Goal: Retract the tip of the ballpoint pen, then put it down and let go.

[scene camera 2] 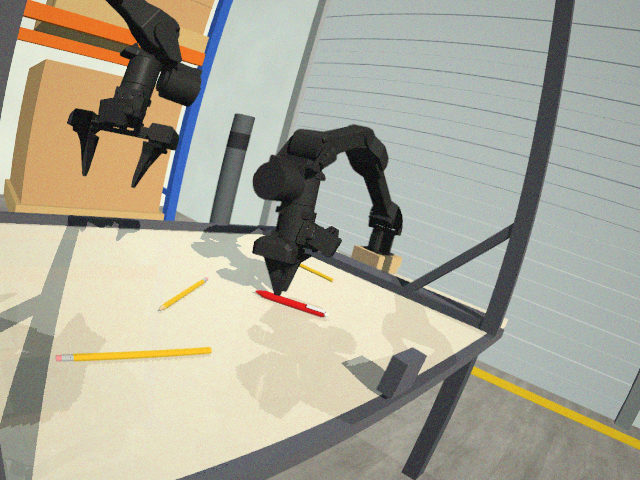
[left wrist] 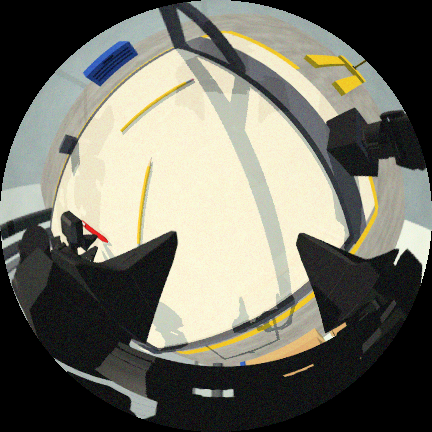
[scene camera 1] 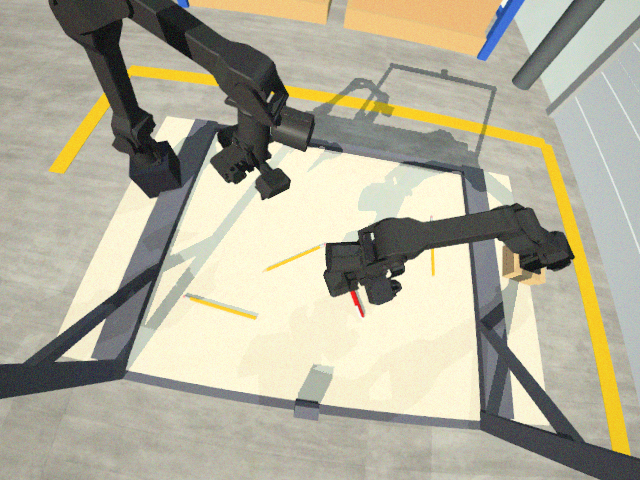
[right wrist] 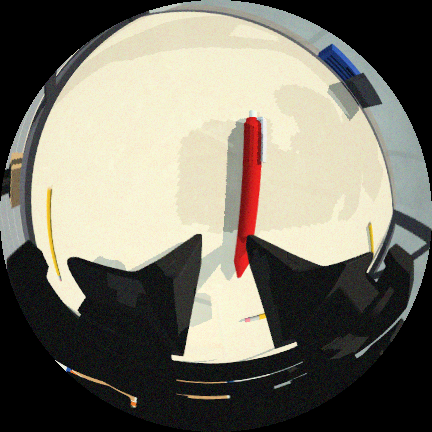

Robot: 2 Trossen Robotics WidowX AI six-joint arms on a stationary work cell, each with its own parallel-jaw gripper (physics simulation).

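Pixels of known places: left gripper, between the fingertips: (scene camera 2: 107,181) (left wrist: 240,238) (scene camera 1: 252,185); right gripper, between the fingertips: (scene camera 2: 280,293) (left wrist: 96,240) (scene camera 1: 356,282) (right wrist: 224,240); left arm's base, origin of its link: (left wrist: 368,140) (scene camera 1: 148,157); right arm's base, origin of its link: (scene camera 2: 378,251) (scene camera 1: 529,261).
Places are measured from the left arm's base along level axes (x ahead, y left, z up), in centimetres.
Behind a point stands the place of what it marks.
Note:
The red ballpoint pen (scene camera 1: 357,304) {x 43.3, y -49.3, z -9.4 cm} (scene camera 2: 292,303) {x 42.8, y -47.1, z -9.8 cm} (left wrist: 95,232) {x 42.8, y -44.7, z -9.7 cm} (right wrist: 252,185) {x 43.4, y -47.9, z -9.4 cm} lies flat on the cream table top (scene camera 1: 196,361) {x 3.2, y -51.7, z -10.6 cm} (scene camera 2: 129,413) {x 1.9, y -46.7, z -10.6 cm}. Its pale push button sticks out at the end with the white clip; its other end is a red taper, and no point shows beyond it. My right gripper (scene camera 2: 279,293) {x 44.9, y -44.0, z -9.5 cm} (right wrist: 224,240) {x 44.9, y -44.0, z -9.5 cm} is partly open and empty, pointing down at the tapered end. In the right wrist view its right-hand fingertip overlaps the pen's edge. My left gripper (scene camera 2: 109,180) {x 24.9, y -18.4, z 4.2 cm} (left wrist: 240,238) {x 24.9, y -18.4, z 4.2 cm} is wide open and empty, high above the table's far left part.
A yellow pencil (scene camera 1: 294,257) {x 31.2, y -33.1, z -10.0 cm} (scene camera 2: 183,294) {x 30.0, y -33.6, z -10.1 cm} (left wrist: 143,202) {x 30.2, y -32.9, z -10.1 cm} lies left of the pen. Another pencil (scene camera 1: 222,307) {x 11.1, y -41.1, z -9.9 cm} (scene camera 2: 139,354) {x 10.2, y -41.0, z -10.1 cm} lies farther left, and a third pencil (scene camera 1: 433,262) {x 68.3, y -44.4, z -9.9 cm} (scene camera 2: 316,272) {x 68.6, y -43.4, z -10.2 cm} lies near the right arm. A grey block (scene camera 1: 306,408) {x 25.0, y -66.8, z -4.9 cm} (scene camera 2: 402,372) {x 22.2, y -67.4, z -6.3 cm} stands at the table's front edge.

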